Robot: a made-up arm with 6 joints. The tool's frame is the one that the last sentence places. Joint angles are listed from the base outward.
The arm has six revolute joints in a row. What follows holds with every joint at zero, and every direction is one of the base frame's.
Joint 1 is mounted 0.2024 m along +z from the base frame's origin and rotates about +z.
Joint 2 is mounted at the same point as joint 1 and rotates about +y.
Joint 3 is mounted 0.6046 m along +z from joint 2 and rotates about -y.
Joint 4 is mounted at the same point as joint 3 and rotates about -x.
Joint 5 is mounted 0.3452 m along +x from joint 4 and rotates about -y.
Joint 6 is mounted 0.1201 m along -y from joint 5 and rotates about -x.
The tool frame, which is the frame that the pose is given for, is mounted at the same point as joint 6; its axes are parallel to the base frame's.
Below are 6 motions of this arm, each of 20 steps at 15 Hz.
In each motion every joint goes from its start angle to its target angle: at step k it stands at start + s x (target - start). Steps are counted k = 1, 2, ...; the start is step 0. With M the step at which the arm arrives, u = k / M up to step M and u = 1 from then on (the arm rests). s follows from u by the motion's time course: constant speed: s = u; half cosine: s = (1 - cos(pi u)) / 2; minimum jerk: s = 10 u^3 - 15 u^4 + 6 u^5.
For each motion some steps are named. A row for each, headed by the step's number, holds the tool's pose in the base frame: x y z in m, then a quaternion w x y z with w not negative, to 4 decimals.
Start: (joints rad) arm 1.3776 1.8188 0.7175 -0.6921 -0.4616 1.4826
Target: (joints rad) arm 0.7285 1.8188 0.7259 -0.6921 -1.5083 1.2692
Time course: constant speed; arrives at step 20
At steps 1, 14, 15, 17, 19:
1: 0.2409 0.6363 -0.2885 0.3086 -0.5082 0.3235 0.7361
14: 0.4815 0.4833 -0.2880 0.2193 -0.2721 0.6051 0.7154
15: 0.4970 0.4676 -0.2880 0.2104 -0.2499 0.6209 0.7125
17: 0.5265 0.4345 -0.2879 0.1917 -0.2046 0.6498 0.7065
19: 0.5538 0.3997 -0.2878 0.1717 -0.1582 0.6747 0.7002

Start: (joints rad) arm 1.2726 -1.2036 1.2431 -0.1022 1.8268 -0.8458
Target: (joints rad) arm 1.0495 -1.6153 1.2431 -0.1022 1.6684 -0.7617
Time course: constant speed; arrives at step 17
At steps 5, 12, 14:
5: -0.1978 -0.8552 0.5474 0.6397 -0.2730 0.7182 0.0204
12: -0.2956 -0.8746 0.3957 0.6643 -0.2189 0.7141 0.0295
14: -0.3222 -0.8738 0.3512 0.6715 -0.2037 0.7118 0.0315

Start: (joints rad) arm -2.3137 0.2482 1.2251 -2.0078 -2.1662 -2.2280
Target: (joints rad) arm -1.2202 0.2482 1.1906 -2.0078 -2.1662 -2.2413
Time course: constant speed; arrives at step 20
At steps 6, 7, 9, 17, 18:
6: -0.1285 -0.4179 1.0107 0.1868 0.9647 0.1519 -0.1066
7: -0.1056 -0.4246 1.0102 0.1886 0.9604 0.1782 -0.1011
9: -0.0588 -0.4343 1.0092 0.1918 0.9498 0.2304 -0.0900
17: 0.1313 -0.4213 1.0053 0.1979 0.8790 0.4314 -0.0456
18: 0.1542 -0.4139 1.0048 0.1979 0.8671 0.4553 -0.0401

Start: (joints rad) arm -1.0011 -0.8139 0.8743 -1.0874 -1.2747 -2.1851
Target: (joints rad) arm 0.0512 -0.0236 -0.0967 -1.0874 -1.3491 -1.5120
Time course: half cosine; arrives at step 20
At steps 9, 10, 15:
9: -0.0220 -0.0520 0.9561 0.3365 0.9122 0.2271 0.0560
10: 0.0364 -0.0815 0.9307 0.3128 0.9060 0.2836 0.0286
15: 0.2677 -0.0838 0.7601 0.2222 0.8055 0.5400 -0.1007

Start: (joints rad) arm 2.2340 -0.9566 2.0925 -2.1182 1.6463 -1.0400
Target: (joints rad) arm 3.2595 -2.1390 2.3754 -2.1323 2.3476 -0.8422
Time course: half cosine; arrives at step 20
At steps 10, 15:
10: 0.8455 -0.4208 0.0920 0.7796 0.1423 -0.3090 0.5258
15: 0.7872 -0.0892 -0.3057 0.6623 0.3698 -0.2134 0.6157

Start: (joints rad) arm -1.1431 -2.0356 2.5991 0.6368 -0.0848 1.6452
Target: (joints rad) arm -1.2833 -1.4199 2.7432 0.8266 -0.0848 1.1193
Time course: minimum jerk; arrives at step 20
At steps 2, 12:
2: -0.2941 0.4142 -0.4156 0.5838 -0.3246 0.6043 0.4344
12: -0.2974 0.5972 -0.1749 0.6221 -0.1137 0.6386 0.4386

